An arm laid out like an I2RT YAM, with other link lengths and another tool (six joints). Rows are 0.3 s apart.
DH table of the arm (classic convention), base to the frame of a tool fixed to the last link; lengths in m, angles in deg. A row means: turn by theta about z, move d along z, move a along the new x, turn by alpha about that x. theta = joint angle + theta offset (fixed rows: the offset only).
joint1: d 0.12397, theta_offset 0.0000, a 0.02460, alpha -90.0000
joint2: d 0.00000, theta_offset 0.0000, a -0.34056, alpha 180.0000
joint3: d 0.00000, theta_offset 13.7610, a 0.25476, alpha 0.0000
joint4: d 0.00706, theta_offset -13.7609, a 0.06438, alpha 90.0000
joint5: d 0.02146, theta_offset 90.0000, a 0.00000, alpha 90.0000
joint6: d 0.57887, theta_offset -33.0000, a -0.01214, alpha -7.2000
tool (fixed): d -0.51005, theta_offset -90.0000, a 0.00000, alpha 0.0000
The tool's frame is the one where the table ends.
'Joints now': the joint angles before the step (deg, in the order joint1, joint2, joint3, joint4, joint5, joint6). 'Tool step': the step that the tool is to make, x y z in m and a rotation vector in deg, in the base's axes. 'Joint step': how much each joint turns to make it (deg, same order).
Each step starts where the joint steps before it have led.
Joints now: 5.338, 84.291, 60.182, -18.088, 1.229, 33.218
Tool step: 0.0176, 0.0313, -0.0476, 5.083, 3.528, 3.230
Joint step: 4.588, 6.205, -4.036, 7.433, -2.818, 4.920
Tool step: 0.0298, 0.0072, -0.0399, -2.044, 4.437, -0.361
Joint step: 0.485, 8.056, 1.745, 1.580, 1.477, -0.209
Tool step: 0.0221, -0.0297, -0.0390, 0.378, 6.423, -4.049
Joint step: -4.452, 6.401, 1.622, -1.518, -1.267, 0.460
